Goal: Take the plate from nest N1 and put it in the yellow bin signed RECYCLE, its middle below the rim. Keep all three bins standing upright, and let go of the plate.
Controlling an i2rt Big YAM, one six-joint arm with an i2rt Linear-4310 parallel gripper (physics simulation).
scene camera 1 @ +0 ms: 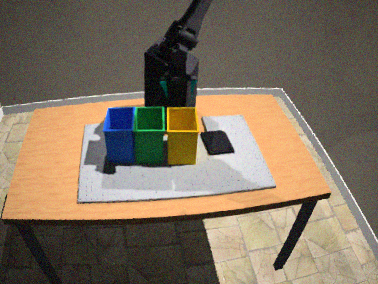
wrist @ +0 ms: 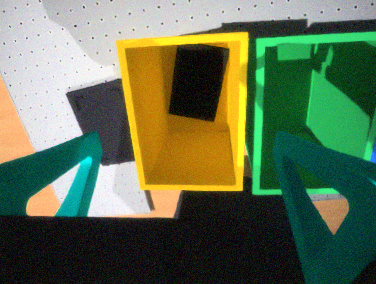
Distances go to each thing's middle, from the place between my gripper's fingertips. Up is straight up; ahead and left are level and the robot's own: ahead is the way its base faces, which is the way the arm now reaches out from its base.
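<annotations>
From my hand: black plate (wrist: 199,70), 300 mm below, 30 mm behind, 20 mm to the left; blue bin (scene camera 1: 120,139), 220 mm below, 60 mm behind, 250 mm to the right; green bin (scene camera 1: 149,124), 220 mm below, 50 mm behind, 120 mm to the right; yellow bin (scene camera 1: 182,123), 220 mm below, 40 mm behind, 20 mm to the left.
</annotations>
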